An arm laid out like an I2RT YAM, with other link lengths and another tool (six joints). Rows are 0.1 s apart.
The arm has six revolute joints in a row. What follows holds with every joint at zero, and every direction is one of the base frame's.
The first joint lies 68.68 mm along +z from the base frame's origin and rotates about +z.
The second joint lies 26 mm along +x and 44.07 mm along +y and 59.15 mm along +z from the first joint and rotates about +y.
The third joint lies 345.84 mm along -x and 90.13 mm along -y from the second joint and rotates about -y.
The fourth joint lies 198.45 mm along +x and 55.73 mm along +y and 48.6 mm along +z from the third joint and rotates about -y.
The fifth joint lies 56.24 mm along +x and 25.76 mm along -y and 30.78 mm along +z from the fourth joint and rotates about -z.
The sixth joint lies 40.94 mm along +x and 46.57 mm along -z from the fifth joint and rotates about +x.
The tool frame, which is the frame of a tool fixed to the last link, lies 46 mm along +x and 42 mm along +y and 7 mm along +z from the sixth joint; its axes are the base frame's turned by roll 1.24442, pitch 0.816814 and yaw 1.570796 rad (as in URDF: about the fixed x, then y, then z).
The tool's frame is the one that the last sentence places.
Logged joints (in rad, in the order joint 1, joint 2, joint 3, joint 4, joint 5, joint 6), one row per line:
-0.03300 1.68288 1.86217 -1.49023 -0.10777 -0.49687
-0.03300 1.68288 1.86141 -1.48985 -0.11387 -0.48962
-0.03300 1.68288 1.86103 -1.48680 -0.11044 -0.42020
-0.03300 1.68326 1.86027 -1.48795 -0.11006 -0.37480
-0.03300 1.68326 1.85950 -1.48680 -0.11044 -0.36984
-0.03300 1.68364 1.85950 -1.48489 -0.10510 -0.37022
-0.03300 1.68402 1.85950 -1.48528 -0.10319 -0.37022
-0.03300 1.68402 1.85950 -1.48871 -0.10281 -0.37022
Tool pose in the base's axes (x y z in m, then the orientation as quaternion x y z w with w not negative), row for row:
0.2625 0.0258 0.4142 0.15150 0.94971 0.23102 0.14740
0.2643 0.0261 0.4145 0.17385 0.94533 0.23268 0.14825
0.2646 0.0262 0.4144 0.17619 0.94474 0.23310 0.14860
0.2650 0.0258 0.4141 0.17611 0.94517 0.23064 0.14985
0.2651 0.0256 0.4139 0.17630 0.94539 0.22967 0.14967
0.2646 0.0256 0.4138 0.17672 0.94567 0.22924 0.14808
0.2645 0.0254 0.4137 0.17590 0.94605 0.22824 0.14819
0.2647 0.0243 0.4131 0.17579 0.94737 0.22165 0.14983
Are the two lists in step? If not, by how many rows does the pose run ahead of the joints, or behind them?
The pose runs 2 rows ahead of the joints: the pose in row i belongs to the joints in row i + 2.
